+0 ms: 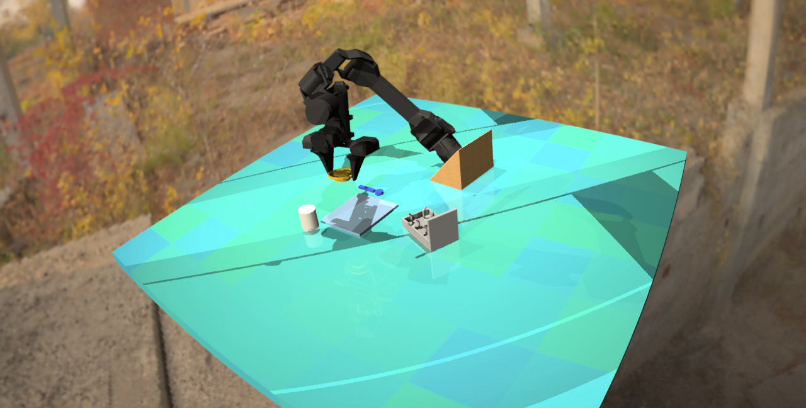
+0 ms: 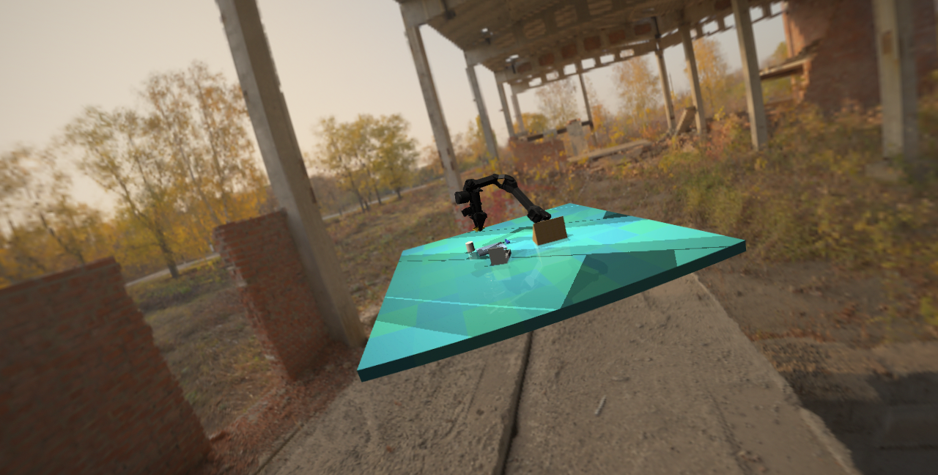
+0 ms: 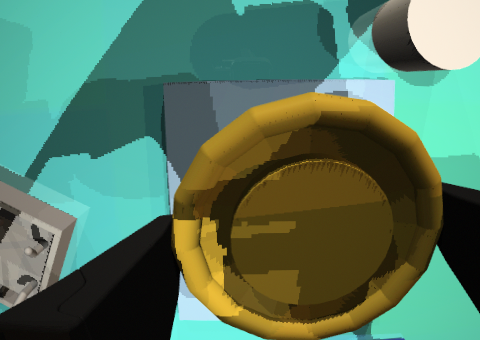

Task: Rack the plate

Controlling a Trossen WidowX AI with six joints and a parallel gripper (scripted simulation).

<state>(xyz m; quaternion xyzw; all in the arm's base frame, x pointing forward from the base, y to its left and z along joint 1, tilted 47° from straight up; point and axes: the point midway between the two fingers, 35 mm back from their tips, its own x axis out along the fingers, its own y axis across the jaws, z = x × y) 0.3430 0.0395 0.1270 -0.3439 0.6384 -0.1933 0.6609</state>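
The grey dish rack lies 190 mm to the left of my gripper tip, 100 mm below it and 70 mm behind it. Also, from my gripper tip: pale blue mat: 120 mm below, 40 mm behind, 10 mm to the right; then cup: 100 mm below, 70 mm to the right, 70 mm ahead; then yellow plate: 10 mm above.
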